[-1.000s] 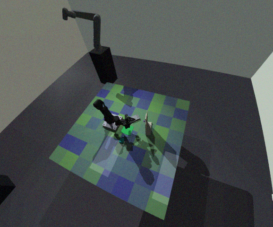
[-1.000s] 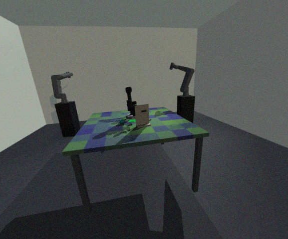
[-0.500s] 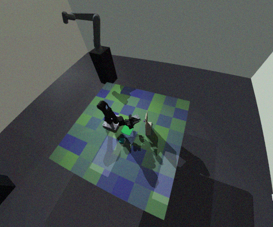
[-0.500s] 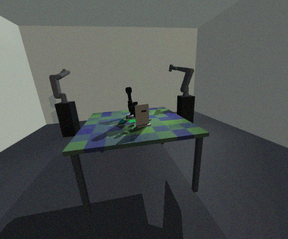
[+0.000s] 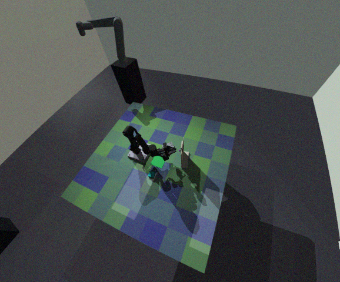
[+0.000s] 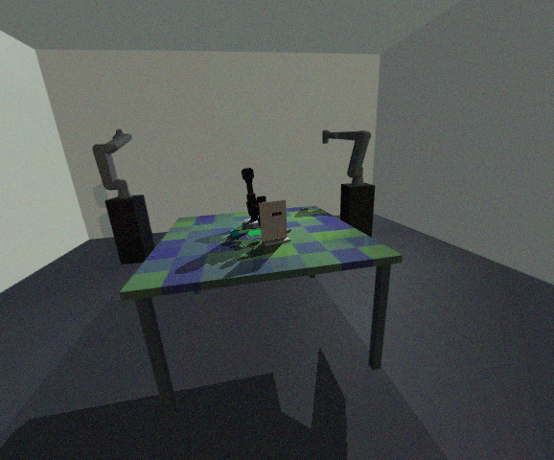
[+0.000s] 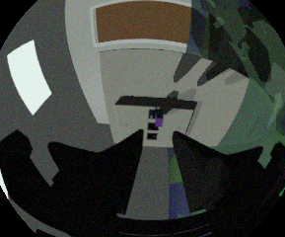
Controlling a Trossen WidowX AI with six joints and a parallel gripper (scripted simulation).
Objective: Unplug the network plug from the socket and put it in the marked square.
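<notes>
Right now the network plug is 4 cm ahead of my gripper tip and 1 cm to the left of it. Round my gripper tip: flat grey block: 14 cm behind, 8 cm to the left, 16 cm below; then bright green marked square: 15 cm behind, 9 cm to the right, 17 cm below; then upright panel: 5 cm ahead, 3 cm to the left, 6 cm below.
</notes>
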